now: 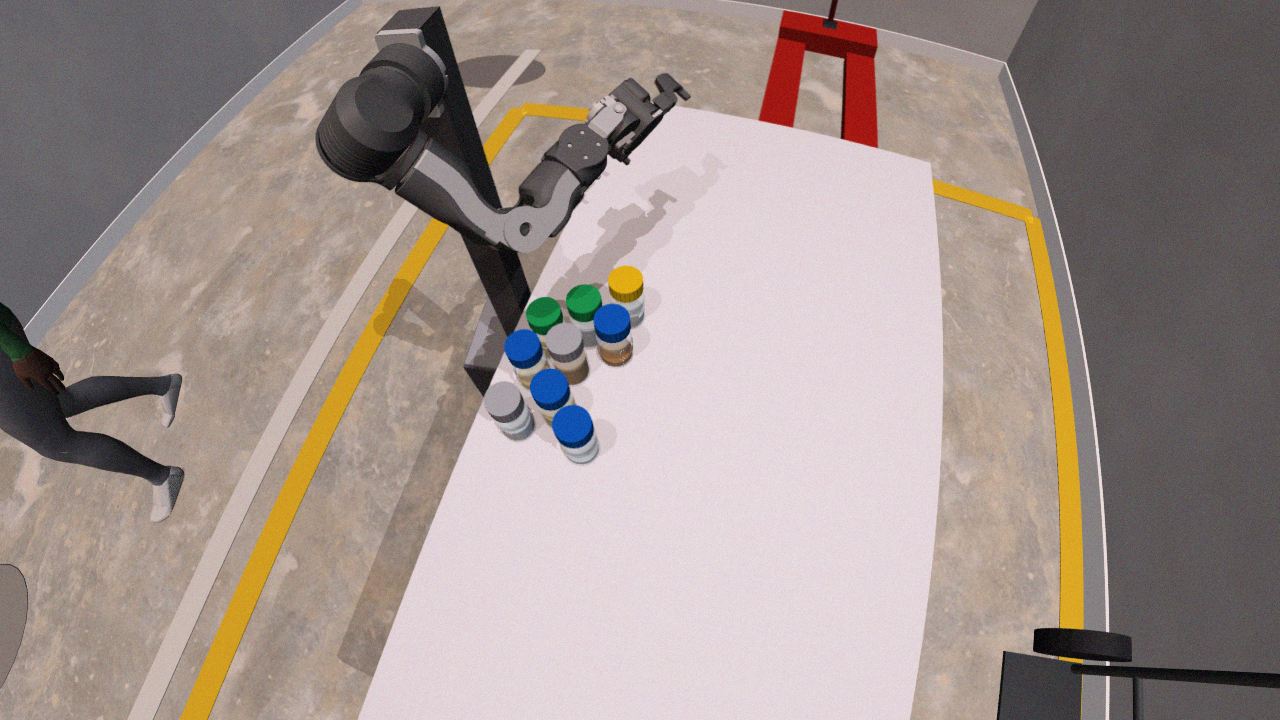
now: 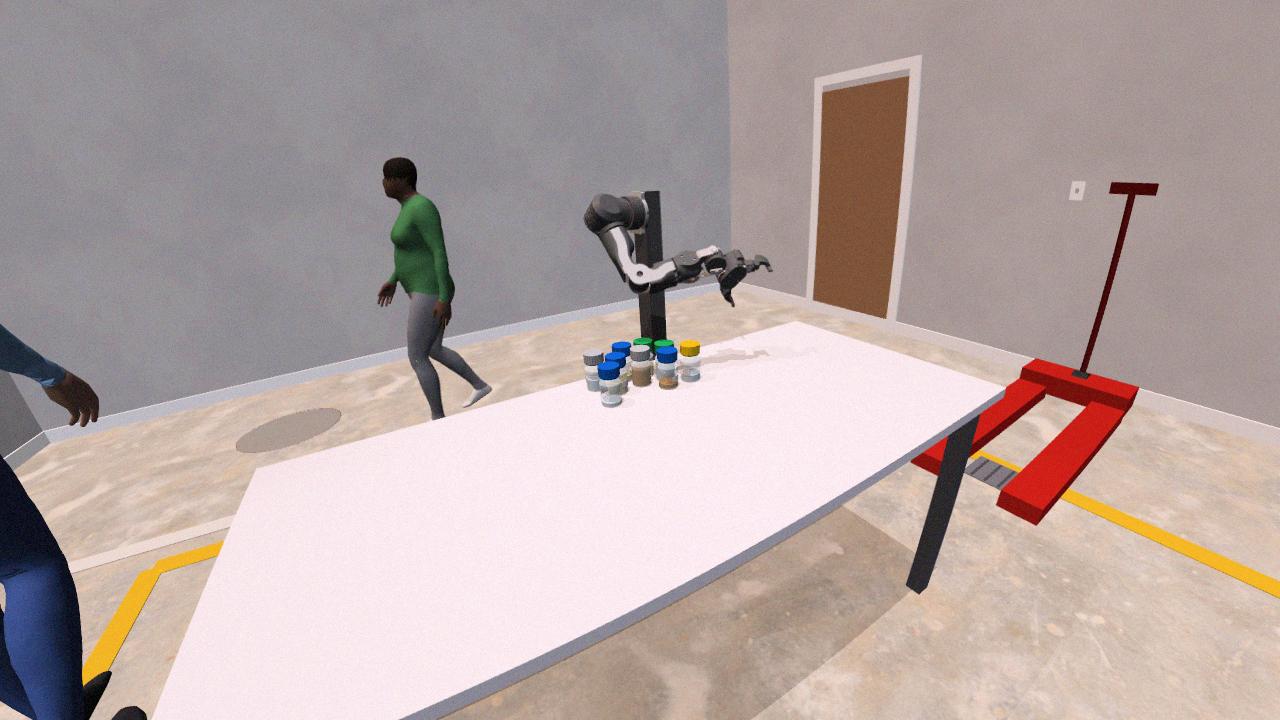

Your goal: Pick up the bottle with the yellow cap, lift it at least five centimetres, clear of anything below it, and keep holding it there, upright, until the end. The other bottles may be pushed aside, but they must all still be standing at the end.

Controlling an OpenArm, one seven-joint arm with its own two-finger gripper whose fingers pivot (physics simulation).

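Observation:
The bottle with the yellow cap (image 1: 626,284) (image 2: 689,349) stands upright on the white table (image 1: 760,402) (image 2: 537,501), at the edge of a cluster of bottles. Close beside it stand a green-capped bottle (image 1: 583,302) (image 2: 664,346) and a blue-capped bottle (image 1: 612,322) (image 2: 666,355) with brown contents. My gripper (image 1: 656,127) (image 2: 750,286) is open with its fingers spread wide and holds no bottle. It is raised above the table's far end, away from the bottles, beyond the yellow cap's side of the cluster.
Another green-capped bottle (image 1: 544,316), two grey-capped bottles (image 1: 564,343) (image 1: 506,402) and several blue-capped ones (image 1: 523,348) (image 1: 549,390) (image 1: 572,426) stand upright in the cluster. The arm's dark post (image 1: 465,134) (image 2: 652,313) rises behind the table edge. A red pallet jack (image 1: 860,98) (image 2: 1065,461) is on the floor beyond.

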